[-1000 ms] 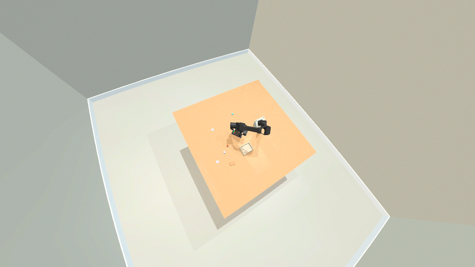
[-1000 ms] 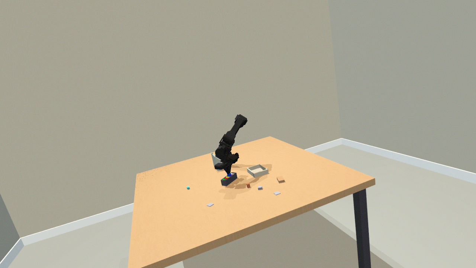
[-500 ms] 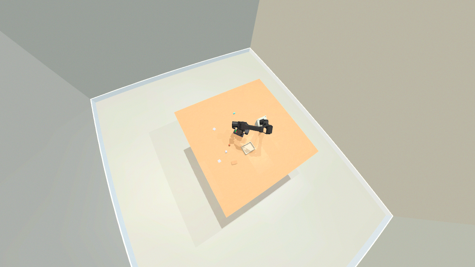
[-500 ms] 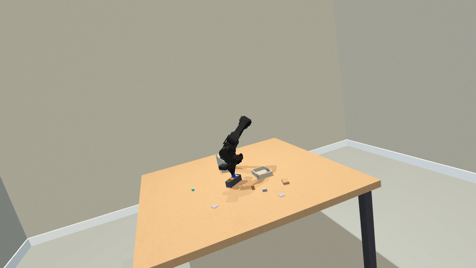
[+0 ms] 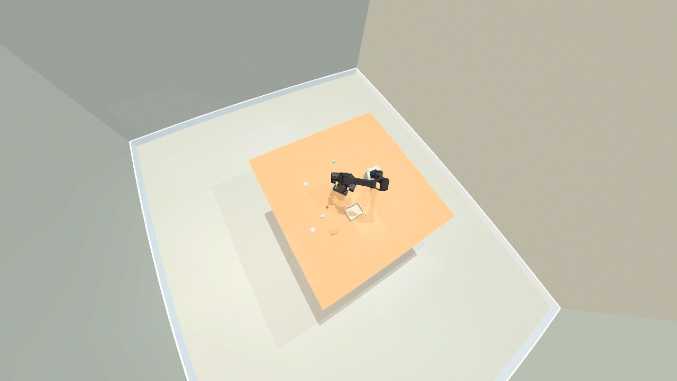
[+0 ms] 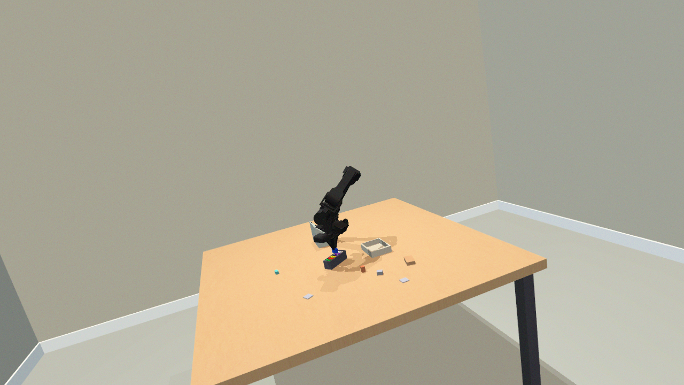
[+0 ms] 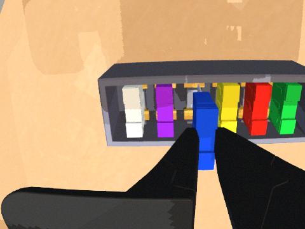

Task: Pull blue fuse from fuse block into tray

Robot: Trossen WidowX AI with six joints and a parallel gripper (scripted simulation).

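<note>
The tray lies 10 mm behind my gripper tip, 200 mm to the left of it and 60 mm below it. The rest, counted from my gripper tip: blue fuse 10 mm below.
</note>
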